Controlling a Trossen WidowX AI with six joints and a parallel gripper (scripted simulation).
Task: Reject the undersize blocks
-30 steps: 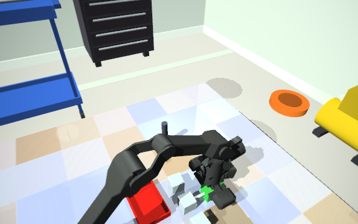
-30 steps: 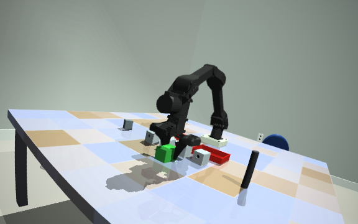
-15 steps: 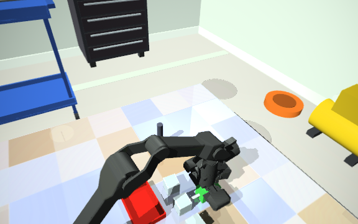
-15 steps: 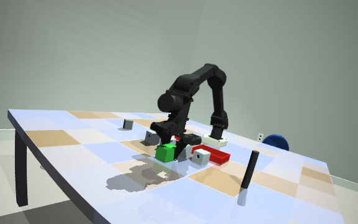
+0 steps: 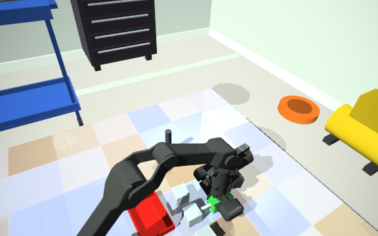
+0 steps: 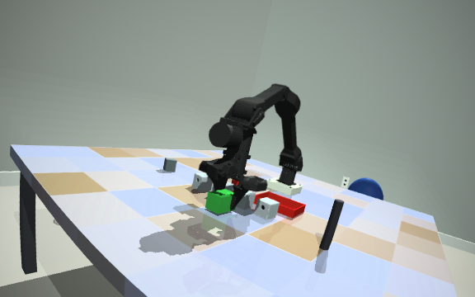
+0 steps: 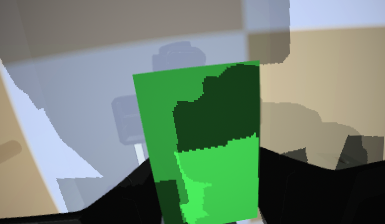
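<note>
My gripper tip is now 1 cm past the green GO gauge and 2 cm below it. The rest, counted from my gripper tip: red reject tray (21 cm behind, 3 cm to the left).
</note>
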